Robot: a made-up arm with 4 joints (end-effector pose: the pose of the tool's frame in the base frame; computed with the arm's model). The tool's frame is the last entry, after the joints.
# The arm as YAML. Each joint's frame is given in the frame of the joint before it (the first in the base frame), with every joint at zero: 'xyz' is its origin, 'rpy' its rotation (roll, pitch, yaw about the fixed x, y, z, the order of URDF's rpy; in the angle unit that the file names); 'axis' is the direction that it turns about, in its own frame. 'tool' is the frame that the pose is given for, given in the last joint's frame.
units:
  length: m
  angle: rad
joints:
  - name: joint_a
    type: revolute
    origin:
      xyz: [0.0, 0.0, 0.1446]
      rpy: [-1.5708, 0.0, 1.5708]
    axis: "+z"
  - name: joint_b
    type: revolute
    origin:
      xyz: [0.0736, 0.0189, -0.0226]
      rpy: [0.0, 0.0, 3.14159]
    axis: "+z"
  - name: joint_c
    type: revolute
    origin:
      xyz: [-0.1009, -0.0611, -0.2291]
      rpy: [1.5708, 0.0, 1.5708]
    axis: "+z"
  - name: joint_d
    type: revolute
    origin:
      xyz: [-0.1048, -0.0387, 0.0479]
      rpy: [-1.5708, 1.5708, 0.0]
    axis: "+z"
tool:
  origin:
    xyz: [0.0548, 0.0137, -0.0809]
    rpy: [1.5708, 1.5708, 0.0]
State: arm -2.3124 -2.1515 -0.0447 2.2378
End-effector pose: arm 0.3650 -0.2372 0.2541 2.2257 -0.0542 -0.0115
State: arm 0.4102 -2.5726 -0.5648 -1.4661
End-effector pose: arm 0.3250 0.1597 0.2521 -2.5623 -0.7201 -0.2614
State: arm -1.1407 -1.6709 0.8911 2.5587
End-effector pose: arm 0.4229 0.0630 0.2468 0.2359 0.8019 -0.3938
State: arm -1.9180 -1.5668 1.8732 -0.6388
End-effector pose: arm 0.2954 -0.0801 0.1116 -1.4015 0.3182 2.1370
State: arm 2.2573 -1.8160 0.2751 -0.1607
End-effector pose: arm 0.3966 -0.0197 -0.0682 -0.2788 -0.2636 0.0818
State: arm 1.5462 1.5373 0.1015 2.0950
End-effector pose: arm 0.3854 -0.0420 0.2631 1.1037 0.0941 -0.0507
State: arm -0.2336 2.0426 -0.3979 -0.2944
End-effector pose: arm 0.3224 -0.1456 0.0845 -1.4929 0.2174 -0.3804
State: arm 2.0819 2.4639 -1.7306 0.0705
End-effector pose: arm 0.1119 0.0873 0.2214 1.1943 1.1717 1.4885
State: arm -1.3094 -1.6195 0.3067 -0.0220
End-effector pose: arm 0.4011 -0.0395 0.3674 2.9182 -0.0530 -0.4500
